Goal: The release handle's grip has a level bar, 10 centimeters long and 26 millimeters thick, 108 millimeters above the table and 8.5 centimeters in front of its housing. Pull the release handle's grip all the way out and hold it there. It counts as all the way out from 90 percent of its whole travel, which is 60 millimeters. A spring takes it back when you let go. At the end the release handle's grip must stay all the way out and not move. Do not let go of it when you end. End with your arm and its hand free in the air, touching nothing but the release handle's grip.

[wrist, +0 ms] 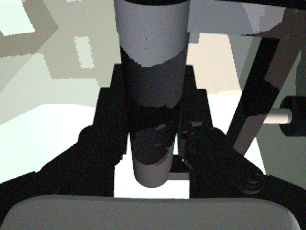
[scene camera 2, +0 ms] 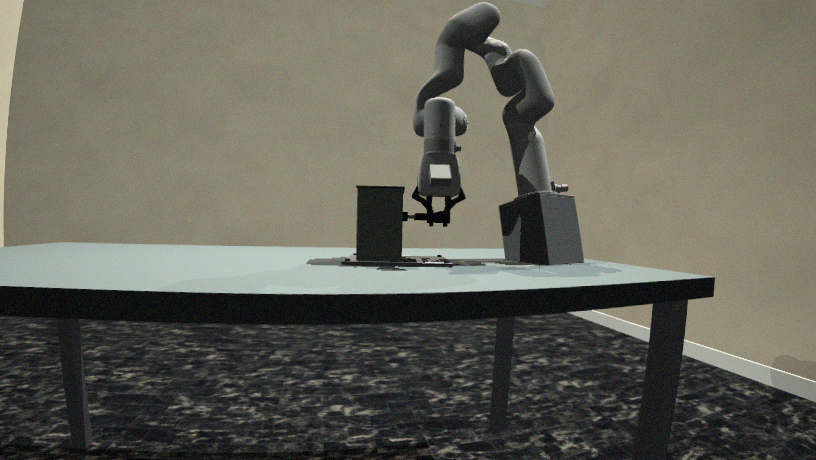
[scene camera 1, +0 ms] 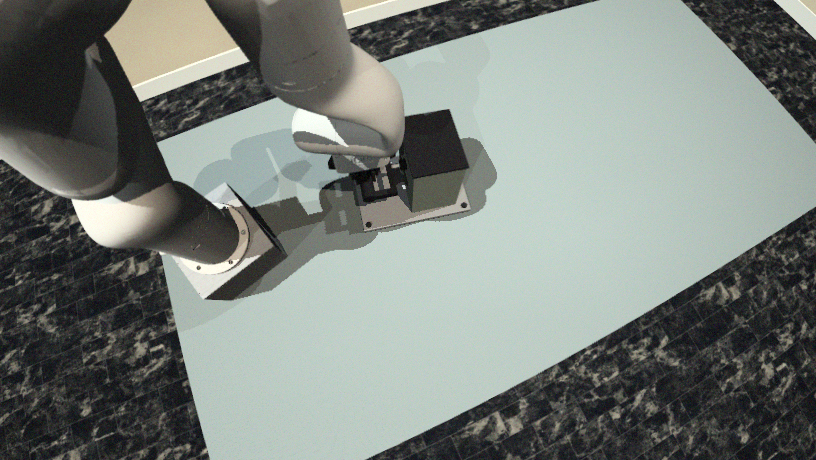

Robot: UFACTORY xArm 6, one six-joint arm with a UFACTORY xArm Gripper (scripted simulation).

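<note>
Gripper and a release handle in the pictures. Gripper in the wrist view too.
</note>
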